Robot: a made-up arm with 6 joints. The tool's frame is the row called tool. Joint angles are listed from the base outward.
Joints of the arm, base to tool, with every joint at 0 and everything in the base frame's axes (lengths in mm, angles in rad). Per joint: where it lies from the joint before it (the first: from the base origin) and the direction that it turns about. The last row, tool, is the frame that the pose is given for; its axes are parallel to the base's.
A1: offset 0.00 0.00 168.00 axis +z
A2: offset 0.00 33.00 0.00 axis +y
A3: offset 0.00 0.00 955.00 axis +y
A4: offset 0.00 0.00 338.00 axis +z
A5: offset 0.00 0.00 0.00 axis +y
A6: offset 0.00 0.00 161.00 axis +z
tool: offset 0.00 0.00 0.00
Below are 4 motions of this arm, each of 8 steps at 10 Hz.
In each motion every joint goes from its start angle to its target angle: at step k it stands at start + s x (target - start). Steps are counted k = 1, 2, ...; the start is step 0. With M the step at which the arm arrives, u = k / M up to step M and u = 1 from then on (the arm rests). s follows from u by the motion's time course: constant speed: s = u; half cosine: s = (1 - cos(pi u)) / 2; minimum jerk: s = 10 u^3 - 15 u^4 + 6 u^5.
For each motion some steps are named. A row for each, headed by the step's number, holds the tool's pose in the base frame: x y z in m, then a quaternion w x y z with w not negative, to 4 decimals.
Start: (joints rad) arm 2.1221 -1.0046 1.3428 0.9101 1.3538 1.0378
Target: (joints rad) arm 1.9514 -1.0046 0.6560 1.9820 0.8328 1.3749
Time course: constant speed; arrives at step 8
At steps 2, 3, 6, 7, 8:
2: 0.1820 -0.6814 1.0580 0.4987 0.4939 -0.3436 -0.6239
3: 0.1894 -0.7325 1.0785 0.5491 0.4812 -0.2796 -0.6235
6: 0.2204 -0.8880 1.1002 0.6780 0.4693 -0.0949 -0.5577
7: 0.2310 -0.9374 1.0946 0.7120 0.4745 -0.0410 -0.5159
8: 0.2407 -0.9842 1.0835 0.7409 0.4840 0.0065 -0.4655

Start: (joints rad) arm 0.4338 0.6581 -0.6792 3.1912 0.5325 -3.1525
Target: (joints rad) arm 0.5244 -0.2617 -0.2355 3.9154 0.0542 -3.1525
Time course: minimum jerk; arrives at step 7
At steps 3, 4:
3: 0.1291 0.0825 1.5437 0.8900 0.0760 -0.2588 0.3676
4: -0.1076 -0.0403 1.5794 0.8450 0.0544 -0.2585 0.4650

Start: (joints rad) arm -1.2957 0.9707 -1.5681 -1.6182 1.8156 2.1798
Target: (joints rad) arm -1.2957 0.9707 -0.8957 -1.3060 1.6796 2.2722
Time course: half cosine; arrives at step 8
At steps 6, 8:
6: 0.1033 -0.8181 1.0254 0.6512 0.4703 -0.5835 -0.1194
8: 0.1151 -0.8548 1.0238 0.6465 0.5046 -0.5561 -0.1348

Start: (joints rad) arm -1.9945 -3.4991 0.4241 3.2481 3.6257 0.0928
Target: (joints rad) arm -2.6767 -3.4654 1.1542 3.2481 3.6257 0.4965
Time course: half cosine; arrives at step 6
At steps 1, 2, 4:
1: -0.0699 -0.2283 -0.9128 0.8336 -0.0718 0.1679 0.5213
2: -0.0807 -0.1926 -0.8995 0.8545 -0.0252 0.1117 0.5066
4: -0.0844 -0.1131 -0.8472 0.8884 0.0374 -0.0735 0.4516

